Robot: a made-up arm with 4 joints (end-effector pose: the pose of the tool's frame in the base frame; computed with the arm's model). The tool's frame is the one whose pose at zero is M.
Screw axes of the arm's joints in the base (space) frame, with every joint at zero. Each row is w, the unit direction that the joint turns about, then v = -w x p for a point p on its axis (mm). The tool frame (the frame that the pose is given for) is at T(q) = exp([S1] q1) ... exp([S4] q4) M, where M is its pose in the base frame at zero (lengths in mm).
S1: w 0 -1 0 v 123.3 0 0
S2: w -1 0 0 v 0 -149.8 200.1
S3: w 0 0 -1 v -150.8 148.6 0
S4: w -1 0 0 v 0 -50.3 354.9
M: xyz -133.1 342.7 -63 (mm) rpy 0 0 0 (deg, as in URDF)
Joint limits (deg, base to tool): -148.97..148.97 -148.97..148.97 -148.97..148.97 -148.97..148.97
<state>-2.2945 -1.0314 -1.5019 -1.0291</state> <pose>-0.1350 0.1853 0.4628 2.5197 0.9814 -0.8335</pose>
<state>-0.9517 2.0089 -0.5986 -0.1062</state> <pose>0.0090 0.0236 0.3741 -1.6000 1.2346 1.2413</pose>
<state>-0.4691 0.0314 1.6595 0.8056</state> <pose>0.1884 0.4159 -0.1399 -1.0138 0.9867 -1.4309</pose>
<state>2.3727 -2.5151 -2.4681 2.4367</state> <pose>-0.0874 0.4741 0.4378 -1.7397 1.3172 0.6688</pose>
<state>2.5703 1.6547 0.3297 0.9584</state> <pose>0.1252 0.0342 0.1625 -0.3735 -0.8164 -2.9712</pose>
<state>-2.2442 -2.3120 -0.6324 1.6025</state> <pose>0.0656 0.3579 0.2406 0.0856 1.5429 -0.7925</pose>
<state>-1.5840 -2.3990 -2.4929 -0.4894</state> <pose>-0.1065 0.6453 -0.0994 1.4308 -1.2038 0.3734</pose>
